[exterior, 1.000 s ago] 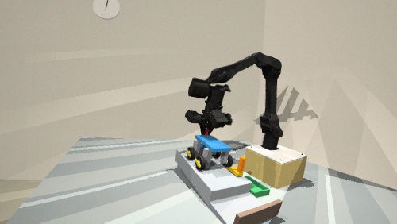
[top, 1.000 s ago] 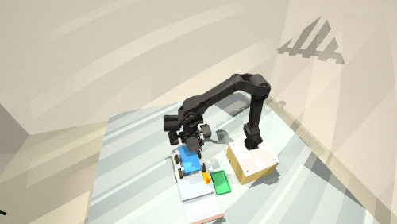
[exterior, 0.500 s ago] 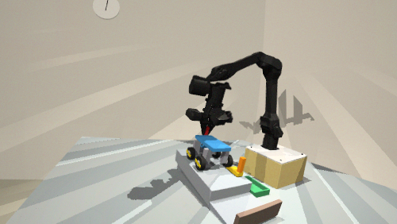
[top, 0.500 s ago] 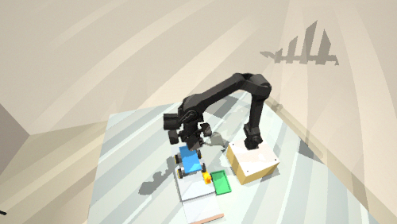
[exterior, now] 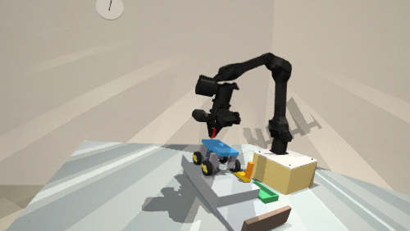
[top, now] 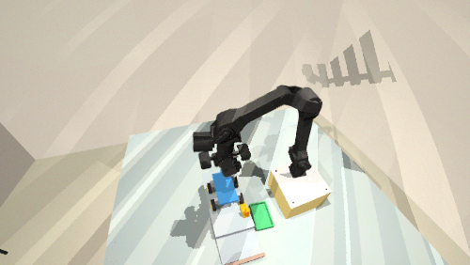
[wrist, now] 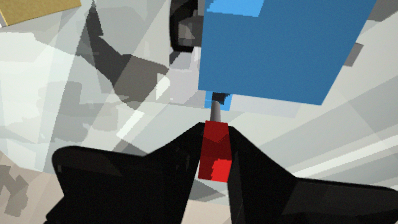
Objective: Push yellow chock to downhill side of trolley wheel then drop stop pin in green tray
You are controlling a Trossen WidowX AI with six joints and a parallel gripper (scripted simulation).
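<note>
The green tray is 140 mm behind my gripper tip, 160 mm to the left of it and 170 mm below it. Round my gripper tip: blue-topped trolley: 10 mm ahead, 90 mm to the left, 60 mm below; then red-headed stop pin: right at my gripper tip; then grey ramp: 10 mm ahead, 90 mm to the left, 120 mm below.
</note>
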